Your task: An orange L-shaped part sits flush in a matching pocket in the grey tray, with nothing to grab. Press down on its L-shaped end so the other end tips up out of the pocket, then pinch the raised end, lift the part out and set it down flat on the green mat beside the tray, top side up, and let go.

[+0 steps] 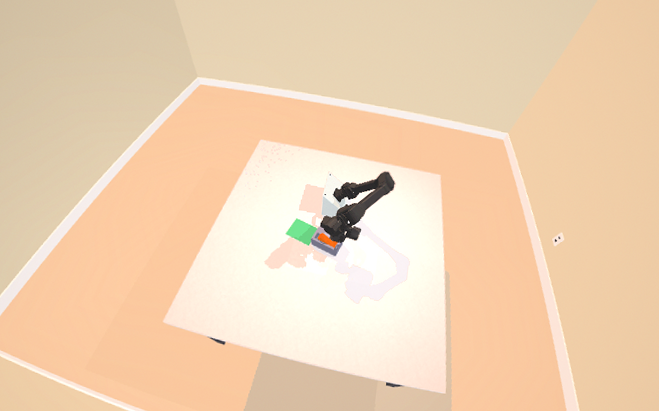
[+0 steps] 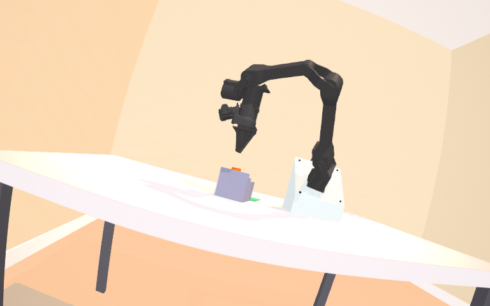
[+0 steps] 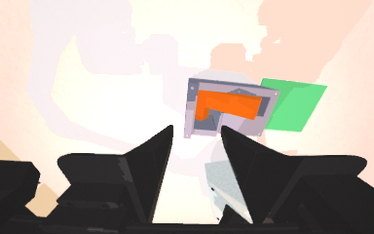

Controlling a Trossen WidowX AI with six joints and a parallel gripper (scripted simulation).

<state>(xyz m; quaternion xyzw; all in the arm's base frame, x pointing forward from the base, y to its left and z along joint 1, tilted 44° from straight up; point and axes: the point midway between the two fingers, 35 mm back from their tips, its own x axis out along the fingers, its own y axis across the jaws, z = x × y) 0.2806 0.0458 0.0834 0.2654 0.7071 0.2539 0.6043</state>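
The orange L-shaped part lies 1 cm behind my gripper tip, 4 cm to the right of it and 10 cm below it. Round my gripper tip: green mat (4 cm behind, 21 cm to the right, 16 cm below).
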